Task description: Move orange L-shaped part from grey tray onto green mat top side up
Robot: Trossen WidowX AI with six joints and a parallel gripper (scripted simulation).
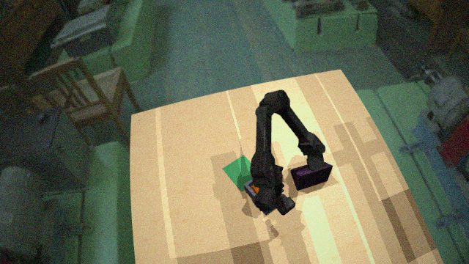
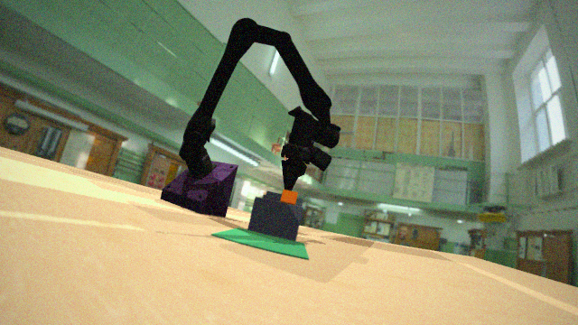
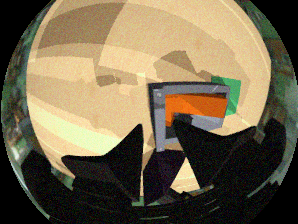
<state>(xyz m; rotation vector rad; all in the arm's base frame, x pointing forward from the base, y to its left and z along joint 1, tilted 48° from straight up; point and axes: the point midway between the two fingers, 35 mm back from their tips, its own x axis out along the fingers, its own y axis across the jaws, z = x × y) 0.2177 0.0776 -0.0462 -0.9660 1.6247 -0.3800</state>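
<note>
Now: the orange L-shaped part 10 mm ahead of my gripper tip, 50 mm to the right of it and 50 mm below it. Also, from my gripper tip: green mat 80 mm ahead, 210 mm to the right, 110 mm below.
</note>
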